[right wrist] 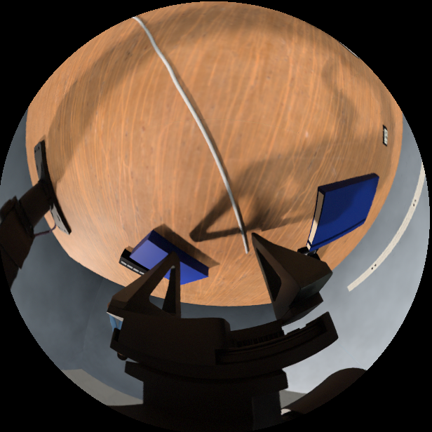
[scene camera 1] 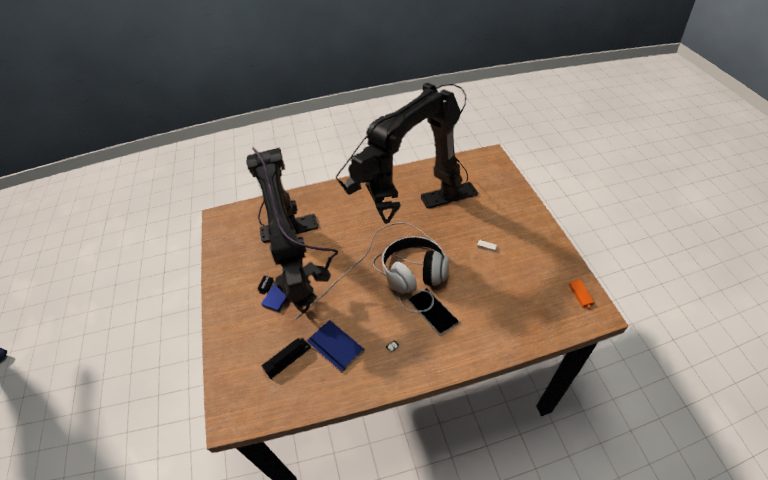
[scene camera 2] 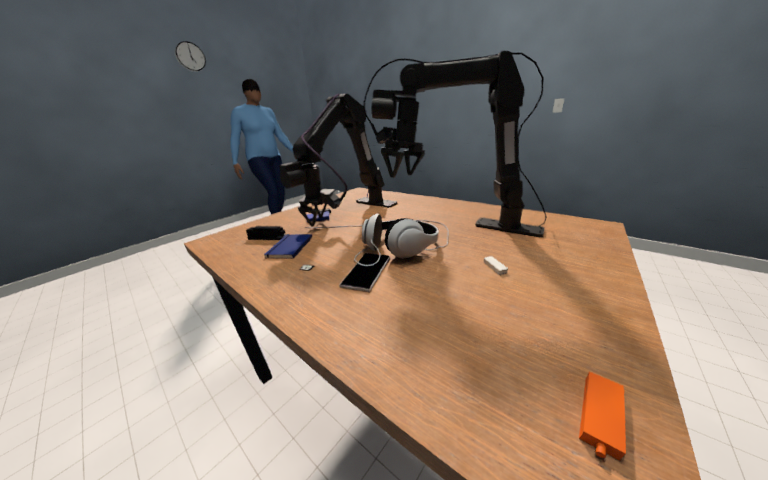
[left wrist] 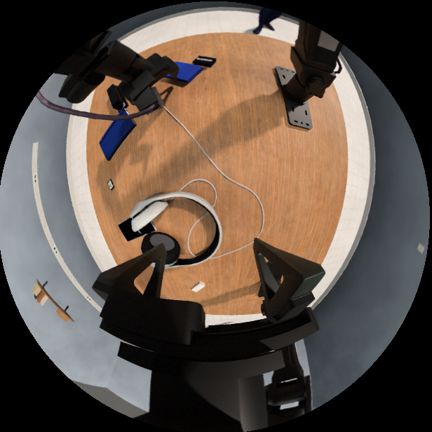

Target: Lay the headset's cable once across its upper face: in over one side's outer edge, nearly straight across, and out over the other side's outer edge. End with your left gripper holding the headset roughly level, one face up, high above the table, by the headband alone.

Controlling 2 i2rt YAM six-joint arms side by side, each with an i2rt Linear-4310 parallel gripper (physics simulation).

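Observation:
The white headset rests on the table, its two cups toward the phone. Its thin white cable loops behind and beside the headband, then runs over the table to a free end near my right gripper. My right gripper is open and low over the table; in the right wrist view the cable's end shows between its fingertips, near the right finger, not gripped. My left gripper is open and empty, high above the table behind the headset.
A black phone lies by the cups, a cable loop over it. A blue notebook, a black case, a small blue box and a small chip lie around the right gripper. A white stick and orange block lie rightward.

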